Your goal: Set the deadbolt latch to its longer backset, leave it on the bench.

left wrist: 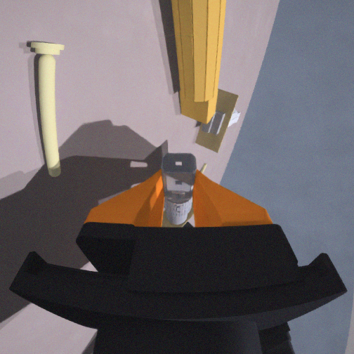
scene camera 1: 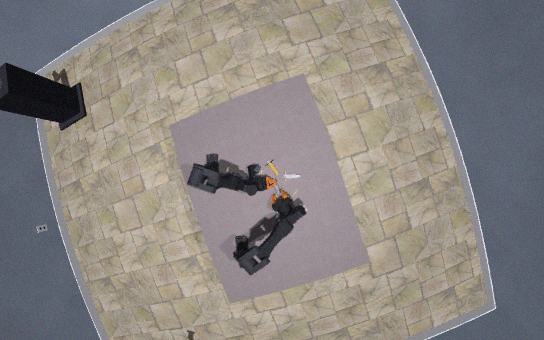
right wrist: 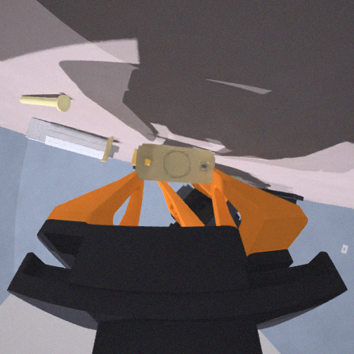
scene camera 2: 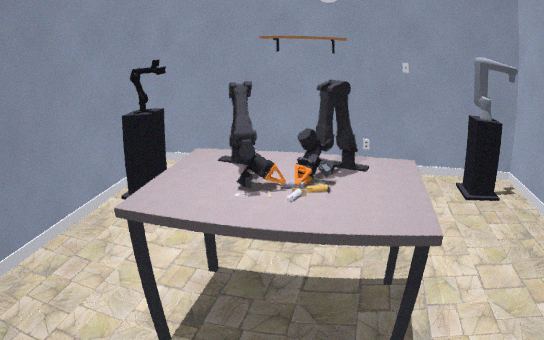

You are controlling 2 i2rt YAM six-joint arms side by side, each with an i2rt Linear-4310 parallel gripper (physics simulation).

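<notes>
The deadbolt latch (scene camera 1: 277, 189) (scene camera 2: 290, 186) is held just above the bench between both grippers. My right gripper (scene camera 1: 279, 193) (scene camera 2: 284, 183) (right wrist: 176, 175) is shut on its faceplate end; the brass faceplate shows across the fingertips in the right wrist view. My left gripper (scene camera 1: 275, 186) (scene camera 2: 300, 184) (left wrist: 178, 175) is shut on its grey tail end. In the left wrist view, a white marked sleeve (left wrist: 178, 211) shows behind the grey tail, between the fingers. The latch's middle is small and partly covered in the scene views, and I cannot read its backset setting.
A yellow-handled screwdriver (scene camera 1: 273, 167) (scene camera 2: 317, 189) (left wrist: 200, 55) lies beside the left gripper. A second, white latch-like part (scene camera 1: 292, 176) (scene camera 2: 294, 195) (right wrist: 70, 140) with a brass plate lies near it. A pale screw (left wrist: 48, 115) lies on the bench (scene camera 1: 320, 225) (scene camera 2: 350, 215), and another screw (right wrist: 45, 101) shows in the right wrist view.
</notes>
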